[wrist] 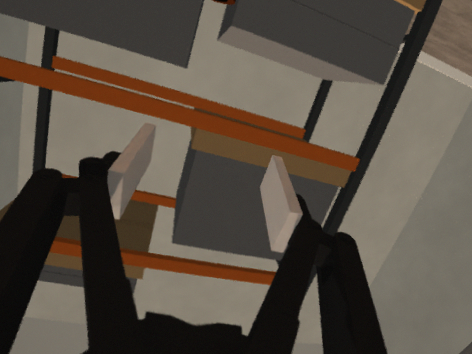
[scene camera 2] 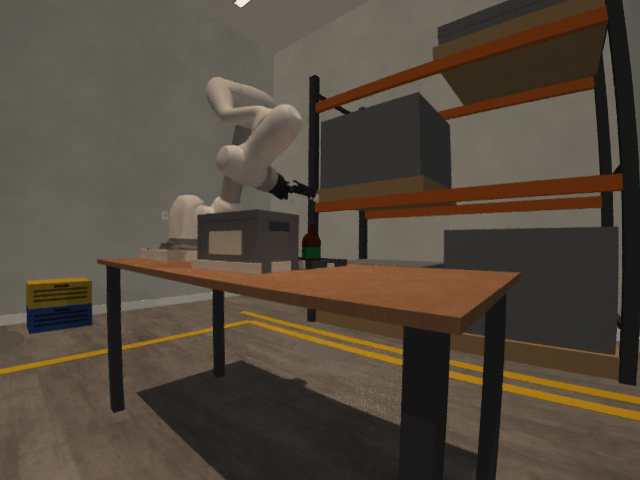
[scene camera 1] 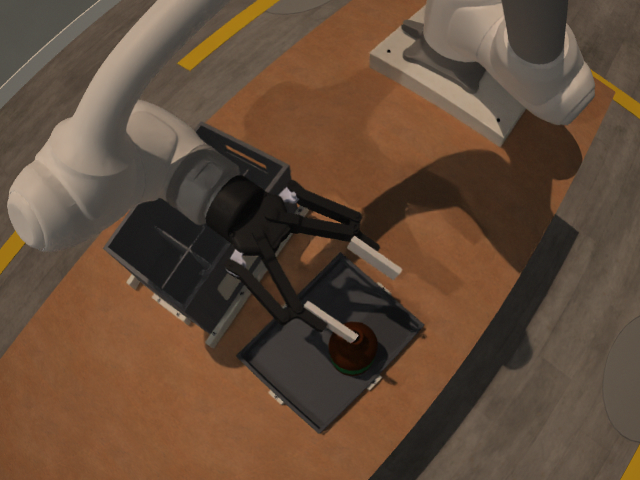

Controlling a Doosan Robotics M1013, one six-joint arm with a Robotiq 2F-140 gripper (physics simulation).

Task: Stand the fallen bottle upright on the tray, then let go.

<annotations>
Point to a brown bottle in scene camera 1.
351, 359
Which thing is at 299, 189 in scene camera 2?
My gripper.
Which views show my gripper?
The wrist view, scene camera 2 and scene camera 1: all of them.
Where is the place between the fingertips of my gripper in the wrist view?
At 211, 158
</annotations>
